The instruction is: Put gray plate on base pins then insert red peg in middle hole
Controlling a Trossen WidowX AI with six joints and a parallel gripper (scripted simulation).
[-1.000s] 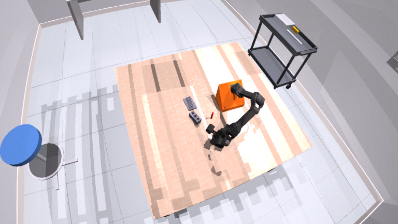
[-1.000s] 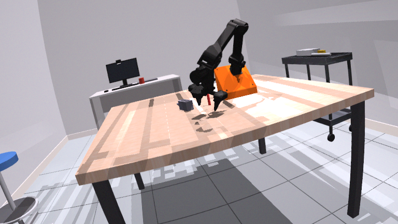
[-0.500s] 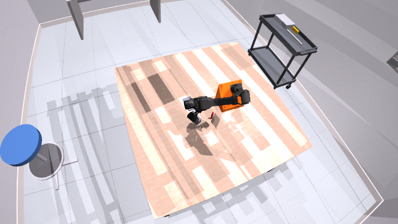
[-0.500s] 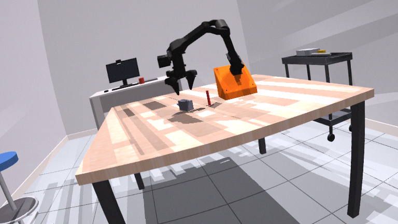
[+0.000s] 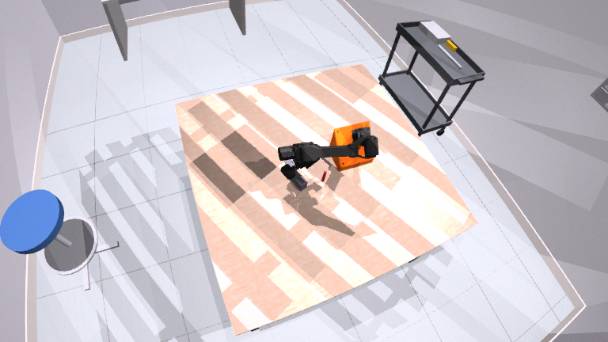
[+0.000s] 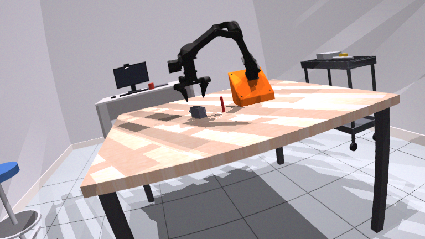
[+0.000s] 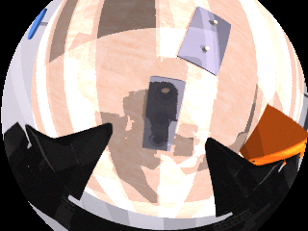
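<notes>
Now: gripper tip 5 cm above the gray plate. Also, from my gripper tip: dark base 1 cm behind, 15 cm to the right, 8 cm below; red peg 12 cm behind, 3 cm to the left, 5 cm below.
</notes>
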